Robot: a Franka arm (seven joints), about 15 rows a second.
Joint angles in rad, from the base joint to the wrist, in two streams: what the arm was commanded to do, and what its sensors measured. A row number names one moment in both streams.
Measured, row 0:
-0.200, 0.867, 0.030, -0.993, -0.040, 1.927, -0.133
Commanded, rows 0 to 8:
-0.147, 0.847, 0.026, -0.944, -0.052, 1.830, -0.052
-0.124, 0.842, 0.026, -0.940, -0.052, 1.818, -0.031
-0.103, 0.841, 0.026, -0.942, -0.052, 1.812, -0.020
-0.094, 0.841, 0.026, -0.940, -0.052, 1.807, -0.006
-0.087, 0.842, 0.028, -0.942, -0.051, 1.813, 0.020
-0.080, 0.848, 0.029, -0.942, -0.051, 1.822, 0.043
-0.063, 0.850, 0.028, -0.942, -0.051, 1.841, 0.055
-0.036, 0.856, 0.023, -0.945, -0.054, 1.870, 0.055
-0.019, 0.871, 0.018, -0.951, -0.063, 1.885, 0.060
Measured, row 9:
-0.055, 0.864, 0.030, -0.930, -0.041, 1.850, 0.030
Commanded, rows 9 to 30:
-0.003, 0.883, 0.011, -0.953, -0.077, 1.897, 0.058
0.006, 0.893, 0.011, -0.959, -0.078, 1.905, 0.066
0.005, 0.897, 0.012, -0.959, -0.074, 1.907, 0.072
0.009, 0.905, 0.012, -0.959, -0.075, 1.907, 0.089
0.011, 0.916, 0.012, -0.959, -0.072, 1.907, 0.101
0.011, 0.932, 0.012, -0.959, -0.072, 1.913, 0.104
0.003, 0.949, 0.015, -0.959, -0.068, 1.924, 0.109
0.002, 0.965, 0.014, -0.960, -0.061, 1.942, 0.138
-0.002, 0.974, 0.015, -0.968, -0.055, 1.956, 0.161
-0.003, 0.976, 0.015, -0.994, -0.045, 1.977, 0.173
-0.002, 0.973, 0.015, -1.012, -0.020, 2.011, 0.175
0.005, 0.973, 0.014, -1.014, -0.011, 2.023, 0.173
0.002, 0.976, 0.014, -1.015, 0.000, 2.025, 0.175
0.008, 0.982, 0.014, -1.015, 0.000, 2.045, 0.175
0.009, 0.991, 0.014, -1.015, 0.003, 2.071, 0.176
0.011, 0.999, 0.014, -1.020, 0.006, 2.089, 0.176
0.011, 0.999, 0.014, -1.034, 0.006, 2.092, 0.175
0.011, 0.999, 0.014, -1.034, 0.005, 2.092, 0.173
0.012, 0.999, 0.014, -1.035, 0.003, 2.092, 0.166
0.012, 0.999, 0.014, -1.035, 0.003, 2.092, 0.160
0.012, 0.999, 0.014, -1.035, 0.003, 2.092, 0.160
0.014, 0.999, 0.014, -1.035, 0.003, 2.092, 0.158
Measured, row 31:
0.010, 1.008, 0.014, -1.020, -0.005, 2.080, 0.159
